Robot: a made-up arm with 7 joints.
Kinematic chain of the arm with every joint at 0, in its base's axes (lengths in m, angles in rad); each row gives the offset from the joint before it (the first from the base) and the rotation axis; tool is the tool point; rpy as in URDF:
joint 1: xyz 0 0 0 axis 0.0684 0.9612 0.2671
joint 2: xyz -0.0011 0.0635 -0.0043 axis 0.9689 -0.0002 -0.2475
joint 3: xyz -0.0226 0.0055 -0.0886 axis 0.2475 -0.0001 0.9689
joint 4: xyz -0.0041 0 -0.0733 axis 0.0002 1 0
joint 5: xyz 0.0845 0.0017 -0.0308 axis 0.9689 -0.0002 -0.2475
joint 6: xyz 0.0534 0 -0.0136 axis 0.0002 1 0
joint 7: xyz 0.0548 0 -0.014 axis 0.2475 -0.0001 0.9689
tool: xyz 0 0 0 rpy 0 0.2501 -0.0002
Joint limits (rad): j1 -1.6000..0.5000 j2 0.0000..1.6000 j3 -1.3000..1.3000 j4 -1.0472..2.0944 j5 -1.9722..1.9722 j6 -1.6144..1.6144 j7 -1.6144..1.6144
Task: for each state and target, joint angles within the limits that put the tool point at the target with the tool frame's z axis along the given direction. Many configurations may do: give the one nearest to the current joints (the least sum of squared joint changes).
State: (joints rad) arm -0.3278 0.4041 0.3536 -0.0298 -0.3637 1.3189 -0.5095
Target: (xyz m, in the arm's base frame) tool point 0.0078 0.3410 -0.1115 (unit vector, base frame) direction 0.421 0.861 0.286
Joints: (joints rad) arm 0.0883 0.7721 1.2314 0.2651 -0.1713 1.6129 -0.5095
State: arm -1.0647 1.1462 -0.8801 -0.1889 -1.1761 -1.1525 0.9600
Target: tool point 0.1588 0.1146 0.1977 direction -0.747 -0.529 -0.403
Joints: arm -1.4206 1.6000 -0.1888 -0.1249 -0.3126 -0.4724 0.9600
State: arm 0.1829 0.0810 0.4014 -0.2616 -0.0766 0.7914 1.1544
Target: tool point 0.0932 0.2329 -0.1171 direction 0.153 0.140 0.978
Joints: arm 0.0598 0.1259 0.9170 -0.5478 -0.3543 0.6416 1.1544
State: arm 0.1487 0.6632 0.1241 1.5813 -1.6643 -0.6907 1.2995
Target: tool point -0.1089 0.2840 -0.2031 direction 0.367 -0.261 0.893
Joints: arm -0.1040 0.6617 0.2011 2.0029 -1.8653 -1.2303 1.2995
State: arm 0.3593 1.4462 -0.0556 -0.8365 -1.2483 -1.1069 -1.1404
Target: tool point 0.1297 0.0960 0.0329 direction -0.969 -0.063 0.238
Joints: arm 0.1109 1.4714 0.4584 -0.7276 -0.4785 -0.7613 -1.1405
